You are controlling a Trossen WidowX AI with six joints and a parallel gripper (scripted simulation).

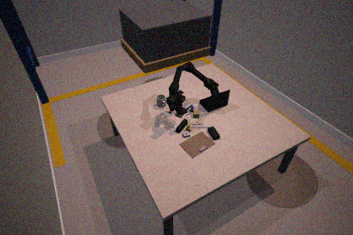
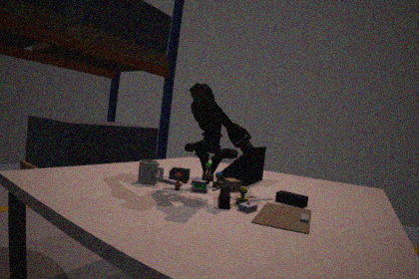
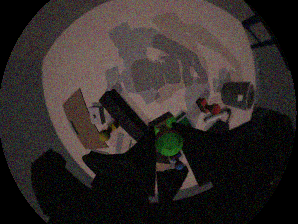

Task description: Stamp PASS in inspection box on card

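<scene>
The green-topped box lies 7 cm behind my gripper tip, 7 cm to the right of it and 8 cm below it. Also, from my gripper tip: green-knobbed stamp right at my gripper tip; long dark block 1 cm ahead, 8 cm to the left, 7 cm below; red-topped stamp 1 cm behind, 13 cm to the right, 6 cm below.
</scene>
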